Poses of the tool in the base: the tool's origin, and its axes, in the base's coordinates. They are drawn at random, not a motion.
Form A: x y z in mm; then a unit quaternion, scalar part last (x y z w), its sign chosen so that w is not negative.
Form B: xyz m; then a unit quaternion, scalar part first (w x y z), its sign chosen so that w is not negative. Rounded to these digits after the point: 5 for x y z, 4 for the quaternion.
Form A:
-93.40 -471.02 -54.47 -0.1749 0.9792 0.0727 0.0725
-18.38 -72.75 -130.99 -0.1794 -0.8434 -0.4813 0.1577
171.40 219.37 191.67 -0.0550 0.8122 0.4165 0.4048
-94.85 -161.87 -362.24 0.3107 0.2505 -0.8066 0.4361
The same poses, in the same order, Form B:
-0.09340 -0.47102 -0.05447 0.0725 -0.1749 0.9792 0.0727
-0.01838 -0.07275 -0.13099 0.1577 -0.1794 -0.8434 -0.4813
0.17140 0.21937 0.19167 0.4048 -0.0550 0.8122 0.4165
-0.09485 -0.16187 -0.36224 0.4361 0.3107 0.2505 -0.8066

